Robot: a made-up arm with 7 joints.
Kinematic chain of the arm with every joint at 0, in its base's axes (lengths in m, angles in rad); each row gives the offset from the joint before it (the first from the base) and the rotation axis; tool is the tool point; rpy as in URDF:
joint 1: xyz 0 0 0.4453 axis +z
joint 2: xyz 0 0 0 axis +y
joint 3: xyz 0 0 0.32 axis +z
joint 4: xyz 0.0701 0 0 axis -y
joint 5: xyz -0.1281 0 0.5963 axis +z
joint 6: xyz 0 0 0 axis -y
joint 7: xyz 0.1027 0 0 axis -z
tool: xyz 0 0 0 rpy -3.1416 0 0
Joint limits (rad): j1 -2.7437..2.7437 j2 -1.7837..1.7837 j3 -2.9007..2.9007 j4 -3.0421..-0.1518 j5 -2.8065..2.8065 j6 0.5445..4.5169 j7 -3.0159..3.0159
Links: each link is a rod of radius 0.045 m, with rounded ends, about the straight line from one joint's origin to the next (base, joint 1, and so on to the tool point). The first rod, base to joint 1, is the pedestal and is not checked.
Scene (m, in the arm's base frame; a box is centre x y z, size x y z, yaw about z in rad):
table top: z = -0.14
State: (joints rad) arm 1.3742 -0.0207 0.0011 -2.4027 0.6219 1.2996 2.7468
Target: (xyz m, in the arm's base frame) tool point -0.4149 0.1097 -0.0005
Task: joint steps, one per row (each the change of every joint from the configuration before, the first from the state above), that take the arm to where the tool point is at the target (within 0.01 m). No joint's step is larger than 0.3 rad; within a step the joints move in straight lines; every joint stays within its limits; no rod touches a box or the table.
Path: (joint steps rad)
1: 0.2124 0.2541 0.1840 -0.0129 0.0079 0.0124 0.0000
2: 0.2124 0.2541 0.1840 -0.0130 0.0079 0.0125 0.0000
3: 0.2124 0.2541 0.1840 -0.0129 0.0079 0.0124 0.0000

